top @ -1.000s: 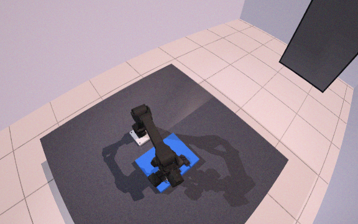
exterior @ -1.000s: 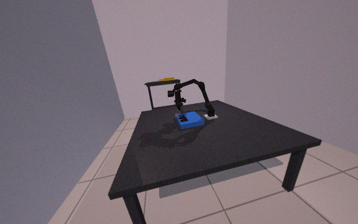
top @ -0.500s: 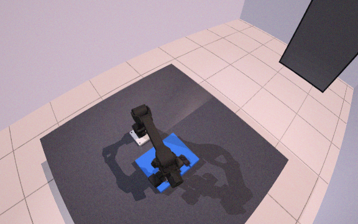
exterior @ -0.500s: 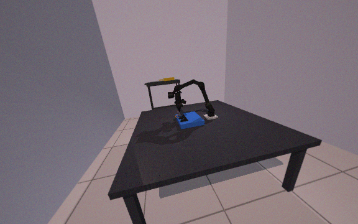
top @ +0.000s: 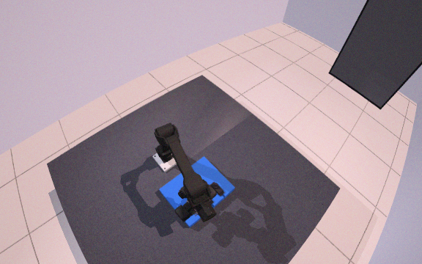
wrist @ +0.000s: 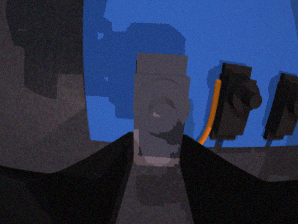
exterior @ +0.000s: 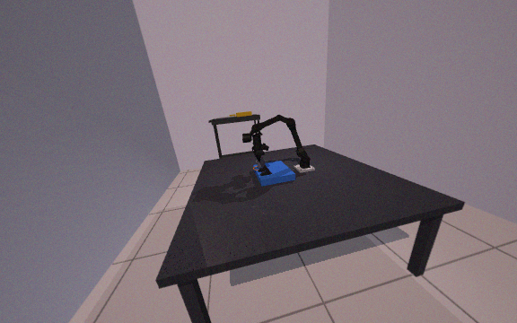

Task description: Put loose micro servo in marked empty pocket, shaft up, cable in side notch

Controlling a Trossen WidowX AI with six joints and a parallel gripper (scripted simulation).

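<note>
Now: the blue deck 130 mm behind my gripper tip, 80 mm below it and 60 mm to the left of it.
</note>
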